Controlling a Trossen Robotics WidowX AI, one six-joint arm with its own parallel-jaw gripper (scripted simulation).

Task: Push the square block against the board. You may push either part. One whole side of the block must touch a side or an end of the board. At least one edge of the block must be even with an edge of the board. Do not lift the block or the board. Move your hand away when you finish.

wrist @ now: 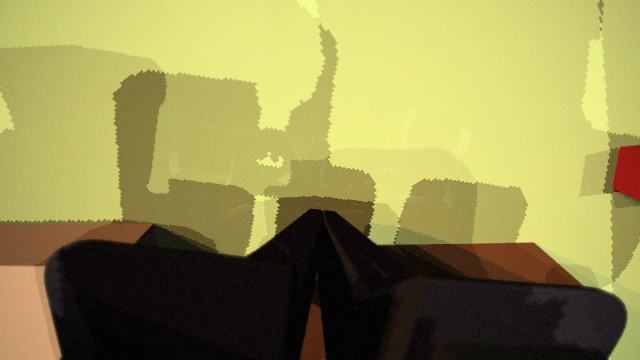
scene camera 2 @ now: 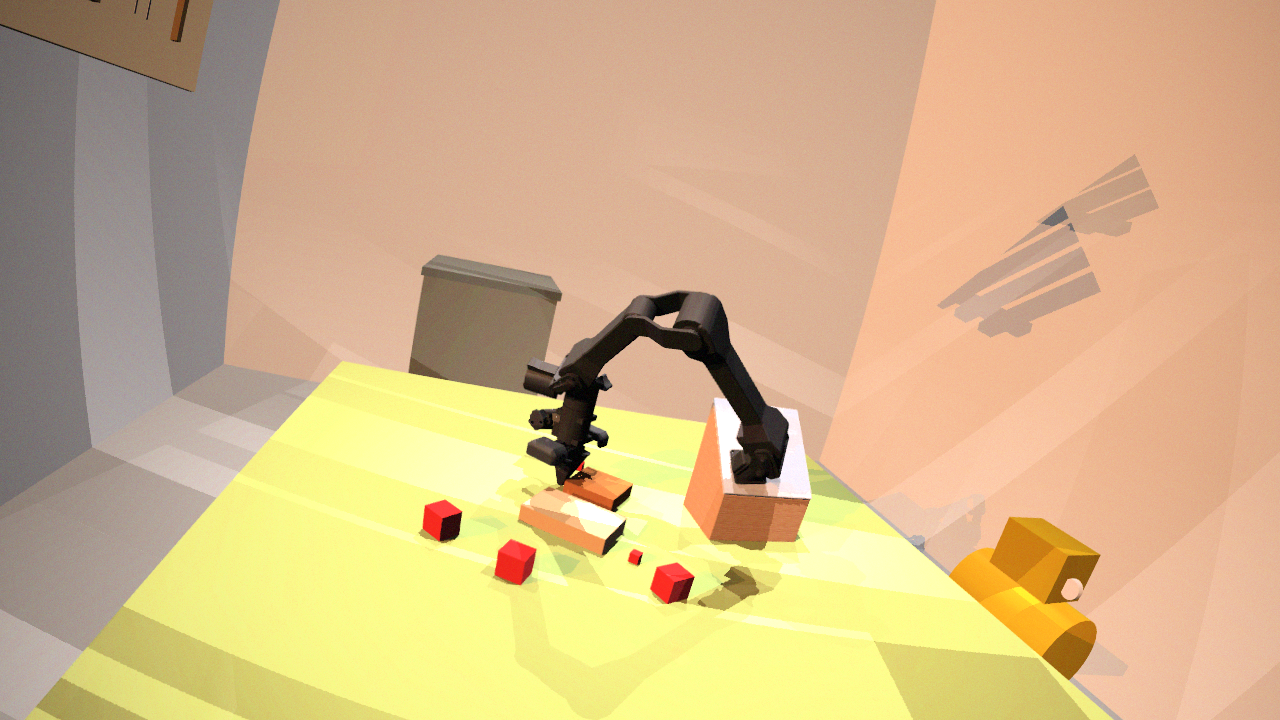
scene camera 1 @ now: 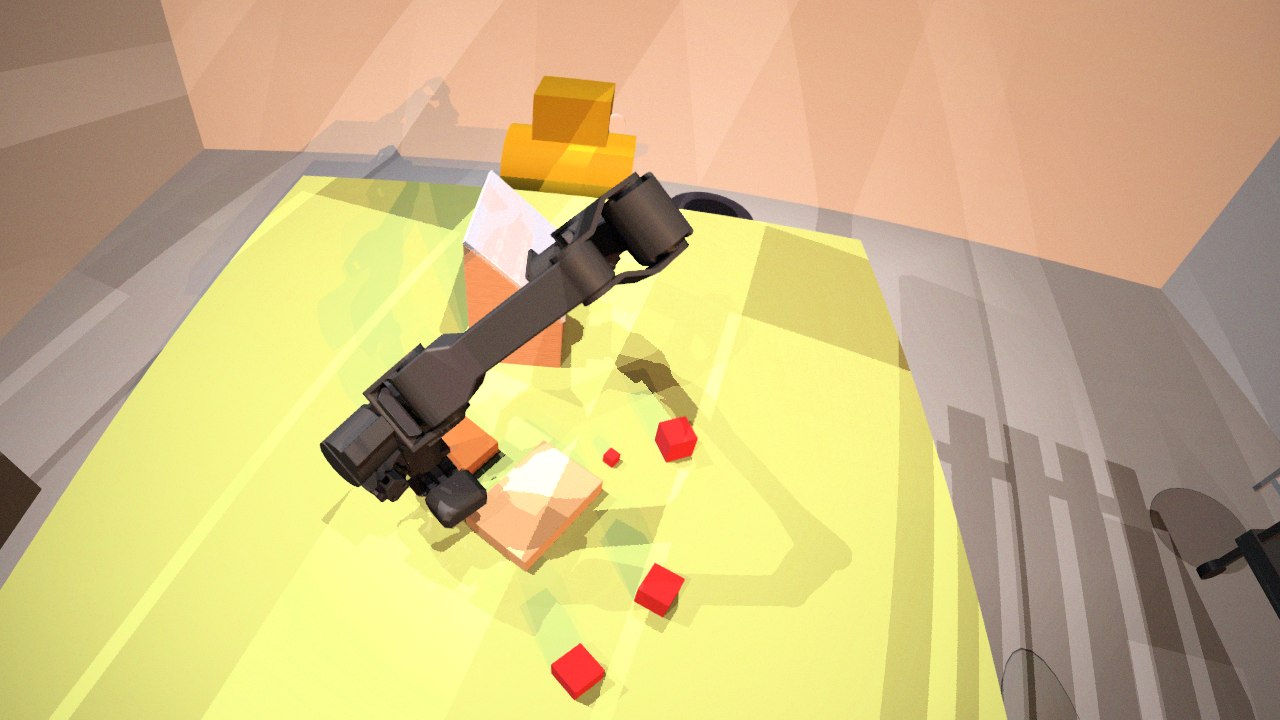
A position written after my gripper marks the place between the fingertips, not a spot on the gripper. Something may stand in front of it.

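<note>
You'd find my gripper (scene camera 1: 430, 494), (scene camera 2: 560, 484), (wrist: 320, 223) in the scene. There's a square block too (scene camera 1: 471, 448), (scene camera 2: 597, 487), and I can also see a board (scene camera 1: 526, 511), (scene camera 2: 592, 527).
</note>
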